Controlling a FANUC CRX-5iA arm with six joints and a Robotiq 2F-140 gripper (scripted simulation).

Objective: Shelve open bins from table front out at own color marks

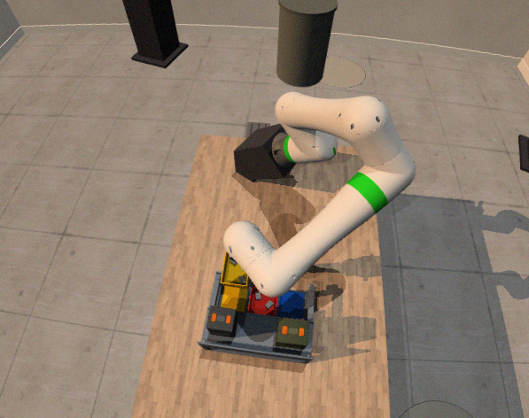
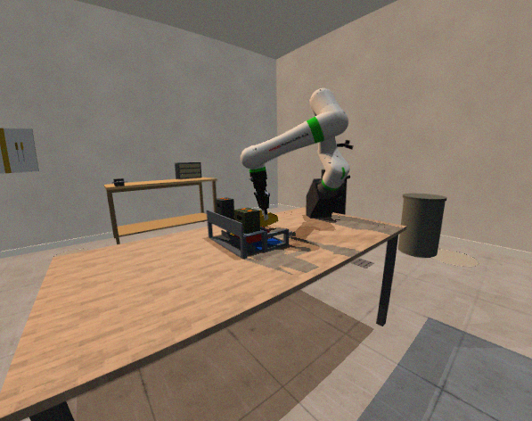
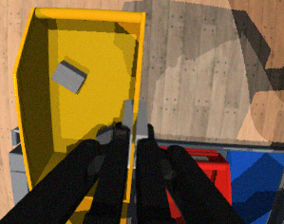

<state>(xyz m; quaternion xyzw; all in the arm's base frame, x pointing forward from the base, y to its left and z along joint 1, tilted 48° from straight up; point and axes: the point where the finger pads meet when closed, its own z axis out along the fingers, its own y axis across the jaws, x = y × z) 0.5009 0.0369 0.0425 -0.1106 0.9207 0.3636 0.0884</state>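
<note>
Now: the yellow bin 5 cm to the right of my hand and 4 cm below it. The rest, counted from my hand: red bin (12 cm ahead, 11 cm to the left, 7 cm below); red mark (12 cm ahead, 10 cm to the left, 10 cm below); yellow mark (15 cm ahead, 10 cm below, 1 cm to the right).
</note>
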